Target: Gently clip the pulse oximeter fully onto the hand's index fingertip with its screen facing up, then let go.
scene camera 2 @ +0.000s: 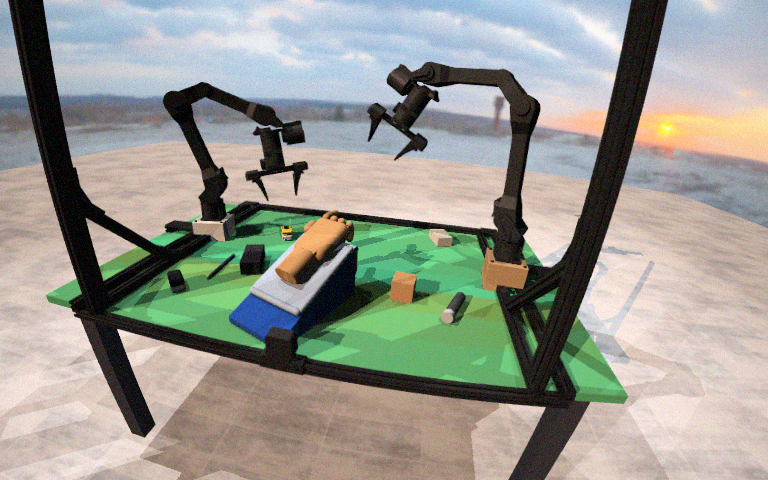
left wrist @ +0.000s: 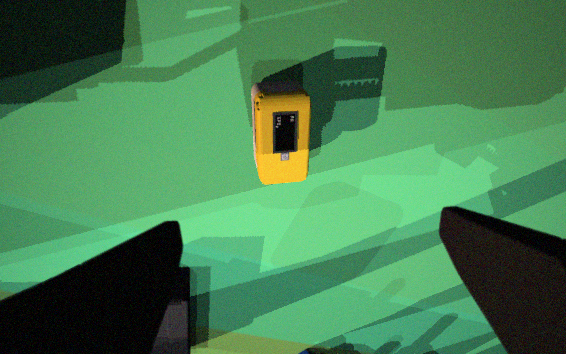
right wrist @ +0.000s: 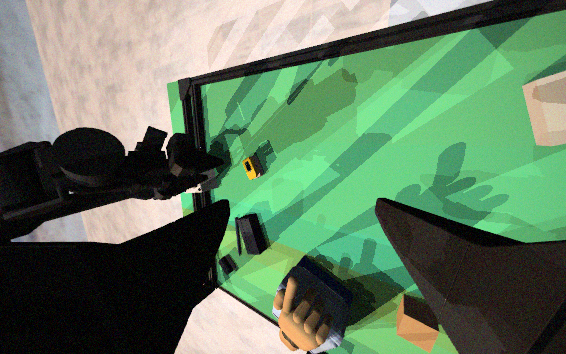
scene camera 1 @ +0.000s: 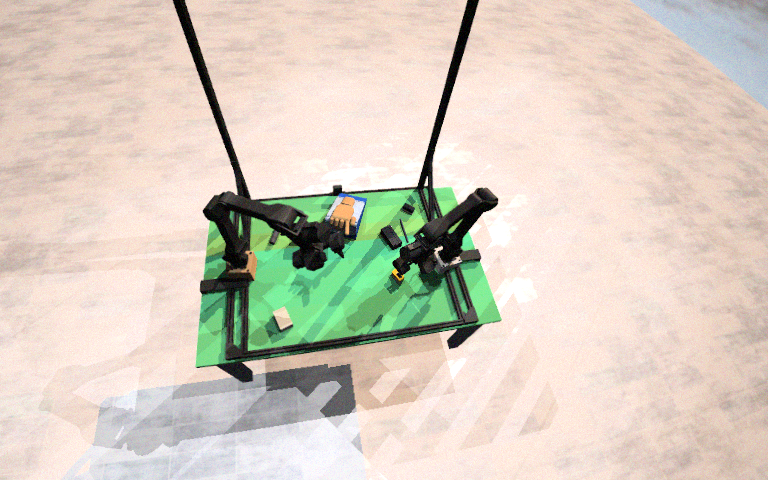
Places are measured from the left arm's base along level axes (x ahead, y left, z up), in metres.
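Where they show: left gripper, fingertip midpoint: (scene camera 2: 282,198) (left wrist: 311,227) (right wrist: 214,170); right gripper, fingertip midpoint: (scene camera 2: 381,150) (right wrist: 302,205) (scene camera 1: 332,262); left arm's base at its link origin: (scene camera 2: 213,217) (scene camera 1: 447,255); right arm's base at its link origin: (scene camera 2: 506,257) (scene camera 1: 239,261).
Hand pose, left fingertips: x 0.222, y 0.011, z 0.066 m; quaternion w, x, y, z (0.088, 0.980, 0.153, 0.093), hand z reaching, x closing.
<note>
Things, the pixels of their top centre, and the offset from my left fingertips. "*": a spot on its surface instead.
- yellow pulse oximeter at its top centre: (left wrist: 285,144) (right wrist: 248,168) (scene camera 2: 286,227) (scene camera 1: 398,274) 0.013 m ahead, 0.012 m right, 0.091 m down
- sloped blue-and-white support at a spot on its surface: (scene camera 2: 334,295) * 0.188 m ahead, 0.395 m right, 0.089 m down
- black box at its top centre: (left wrist: 156,348) (scene camera 2: 252,252) (right wrist: 247,236) (scene camera 1: 391,235) 0.039 m back, 0.204 m right, 0.090 m down
- dark pen at its top centre: (scene camera 2: 220,264) (right wrist: 236,238) 0.120 m back, 0.231 m right, 0.116 m down
- small black block at its top centre: (scene camera 2: 174,274) (right wrist: 223,267) (scene camera 1: 409,206) 0.190 m back, 0.331 m right, 0.093 m down
- orange cube at its top centre: (scene camera 2: 404,277) (right wrist: 416,333) 0.342 m ahead, 0.335 m right, 0.075 m down
- dark cylinder at its top centre: (scene camera 2: 455,301) (scene camera 1: 275,232) 0.449 m ahead, 0.395 m right, 0.098 m down
- beige block at its top centre: (scene camera 2: 441,233) (scene camera 1: 282,317) 0.514 m ahead, 0.005 m left, 0.095 m down
The yellow pulse oximeter (scene camera 1: 398,275) (scene camera 2: 286,232) (left wrist: 282,171) (right wrist: 254,172) lies on the green table, its dark screen up in the left wrist view. The tan hand (scene camera 1: 346,209) (scene camera 2: 323,240) (right wrist: 299,327) rests on a sloped blue-and-white support (scene camera 2: 334,295); its index finger (right wrist: 290,295) stretches out, its tip bare. My left gripper (scene camera 2: 282,196) (left wrist: 311,227) is open and empty above the table, pointing down; in its wrist view the oximeter lies beyond the fingertips, left of midway. My right gripper (scene camera 2: 382,150) (right wrist: 302,205) is open and empty, high and tilted, away from the oximeter.
A black box (scene camera 1: 390,237) (scene camera 2: 252,259) (right wrist: 252,234), a dark pen (scene camera 2: 221,266) and a small black block (scene camera 2: 176,280) lie on one side of the support. An orange cube (scene camera 2: 403,286) (right wrist: 417,332), a dark cylinder (scene camera 2: 453,308) and a beige block (scene camera 1: 282,318) (scene camera 2: 440,238) are on the other.
</note>
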